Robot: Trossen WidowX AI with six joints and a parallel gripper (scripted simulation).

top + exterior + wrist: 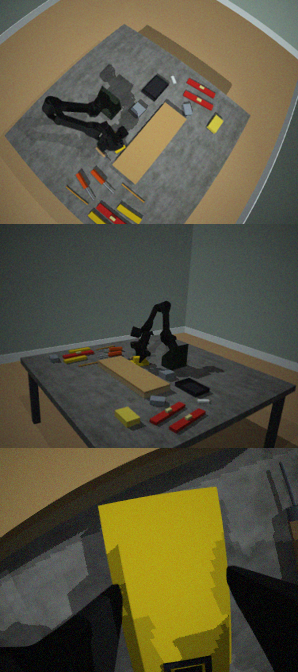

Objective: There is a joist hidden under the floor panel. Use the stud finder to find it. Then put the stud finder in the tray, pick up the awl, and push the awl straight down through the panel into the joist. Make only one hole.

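The yellow stud finder is 20 mm behind my gripper tip, 10 mm to the left of it and 20 mm above it. The rest, counted from my gripper tip: black tray: 10 mm ahead, 460 mm to the left, 10 mm below; small white piece: 90 mm ahead, 600 mm to the left, 20 mm below; awl: 20 mm behind, 100 mm to the right, 20 mm below.
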